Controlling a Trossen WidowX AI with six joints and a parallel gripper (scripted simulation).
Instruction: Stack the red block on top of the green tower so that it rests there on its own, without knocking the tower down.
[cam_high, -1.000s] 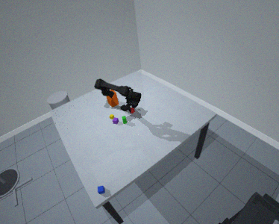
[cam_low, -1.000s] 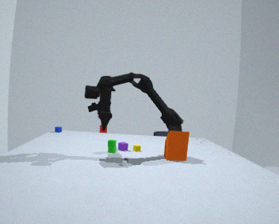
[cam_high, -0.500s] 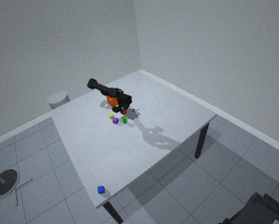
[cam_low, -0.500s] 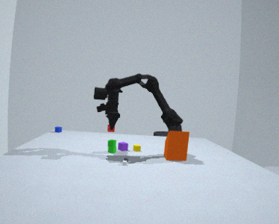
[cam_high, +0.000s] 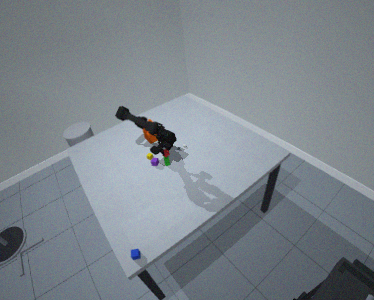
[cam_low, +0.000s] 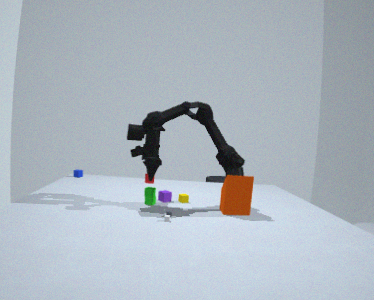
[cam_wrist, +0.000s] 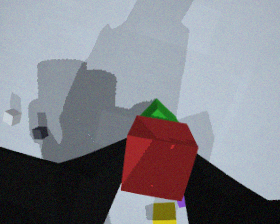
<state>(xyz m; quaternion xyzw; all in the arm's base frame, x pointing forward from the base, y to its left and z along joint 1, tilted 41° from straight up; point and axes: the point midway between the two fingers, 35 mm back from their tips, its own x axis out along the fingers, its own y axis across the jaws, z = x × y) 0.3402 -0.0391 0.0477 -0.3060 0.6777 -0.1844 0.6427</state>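
Right now my gripper tip is 7 cm past the purple block, 7 cm to the left of it and 8 cm above it. Round my gripper tip: red block 1 cm above; yellow block 15 cm behind, 7 cm to the right, 8 cm below; blue block 46 cm ahead, 48 cm to the right, 8 cm below.
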